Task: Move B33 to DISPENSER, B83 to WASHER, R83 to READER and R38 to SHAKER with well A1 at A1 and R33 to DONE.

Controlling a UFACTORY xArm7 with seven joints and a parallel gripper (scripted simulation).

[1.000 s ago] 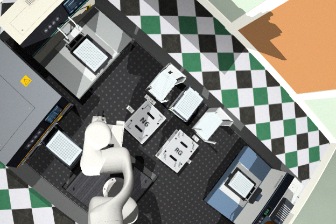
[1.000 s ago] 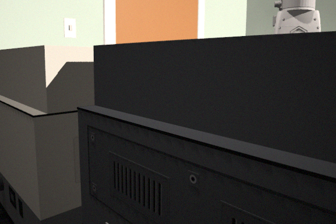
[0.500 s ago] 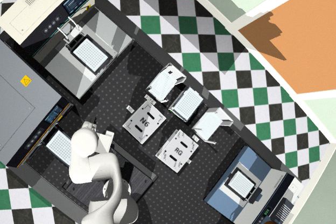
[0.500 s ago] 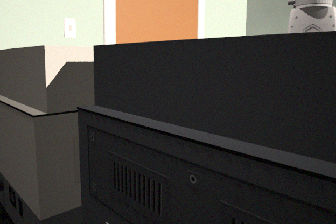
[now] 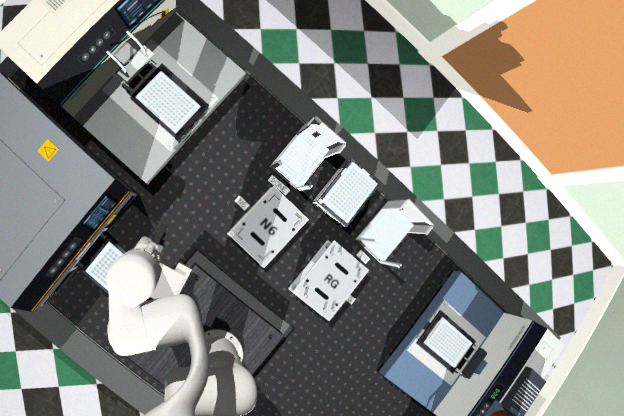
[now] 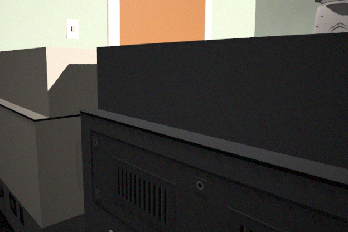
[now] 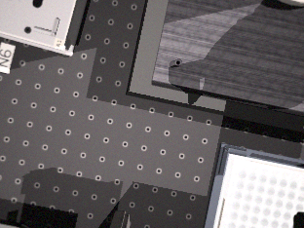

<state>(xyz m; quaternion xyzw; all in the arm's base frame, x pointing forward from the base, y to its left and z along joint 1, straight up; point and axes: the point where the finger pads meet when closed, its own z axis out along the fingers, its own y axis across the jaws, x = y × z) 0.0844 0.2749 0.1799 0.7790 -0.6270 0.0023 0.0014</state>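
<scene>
Now: hand 8 cm past the dark reader nest, 3 cm to the right of it and 12 cm above it. The rest, counted from my hand: N6 nest 24 cm ahead, 17 cm to the right, 19 cm below; then regrip nest RG 24 cm ahead, 37 cm to the right, 17 cm below.
</scene>
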